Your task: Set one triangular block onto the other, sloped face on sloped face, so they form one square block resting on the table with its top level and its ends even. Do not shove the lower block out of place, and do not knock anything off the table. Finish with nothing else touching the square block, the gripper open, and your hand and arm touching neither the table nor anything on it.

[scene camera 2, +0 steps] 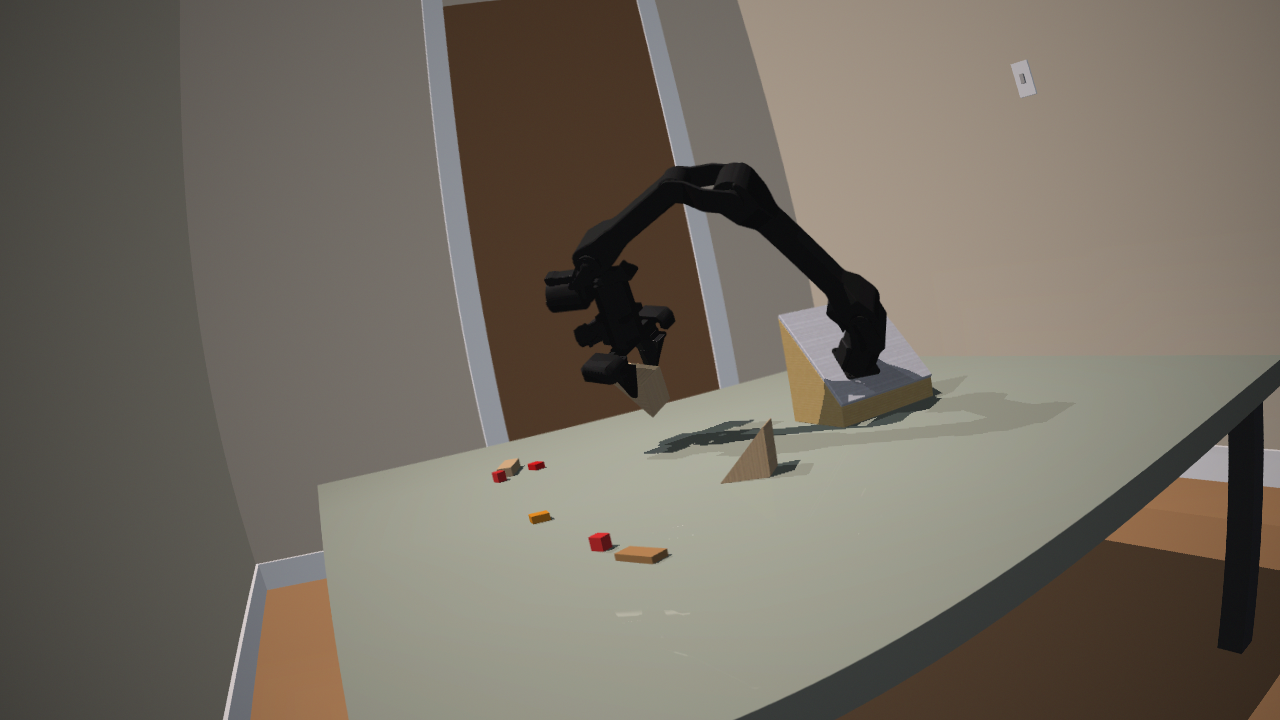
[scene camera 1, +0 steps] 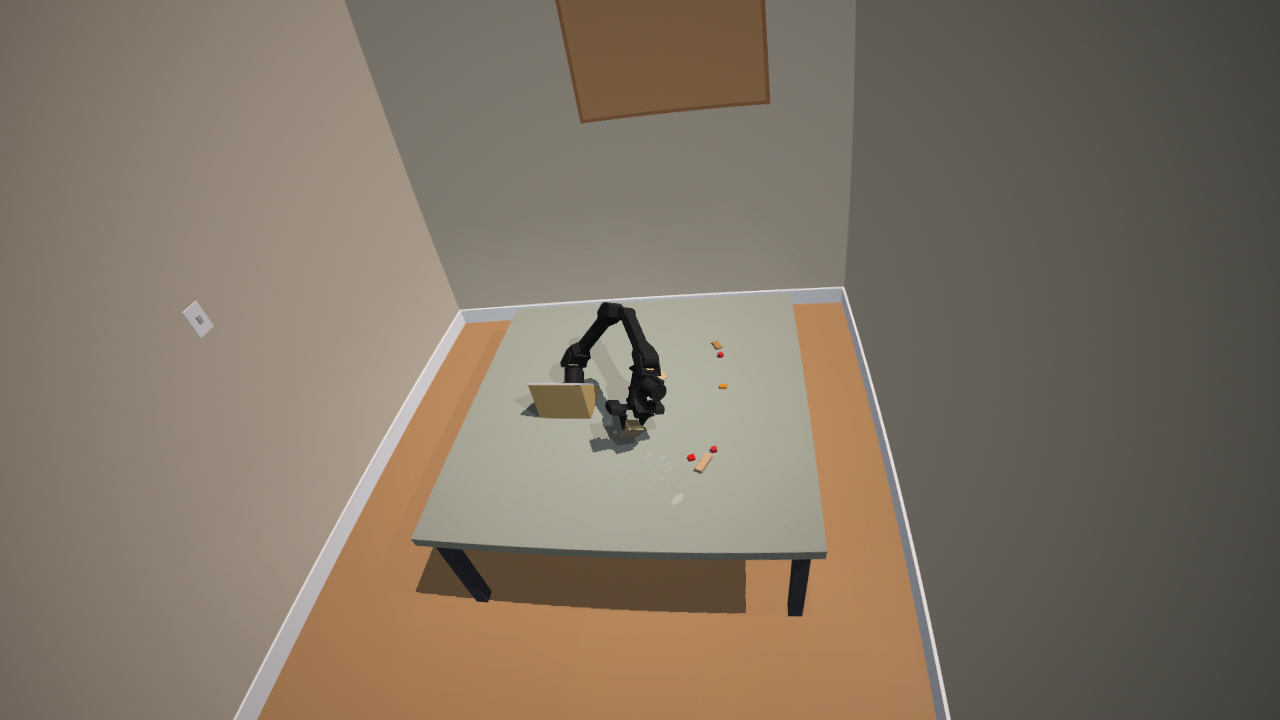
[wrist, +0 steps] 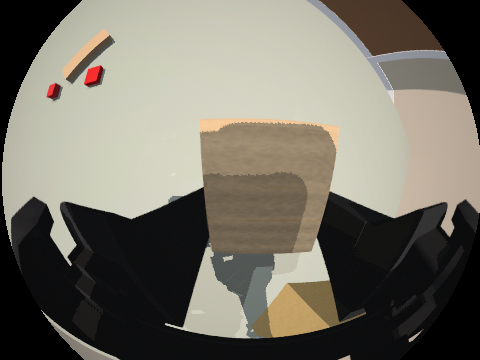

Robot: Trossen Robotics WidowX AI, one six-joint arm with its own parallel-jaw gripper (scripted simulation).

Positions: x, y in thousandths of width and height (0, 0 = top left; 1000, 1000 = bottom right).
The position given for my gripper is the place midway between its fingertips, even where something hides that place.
My gripper shows in scene camera 2 (503, 538), in scene camera 1 (493, 597) and in the wrist view (549, 535).
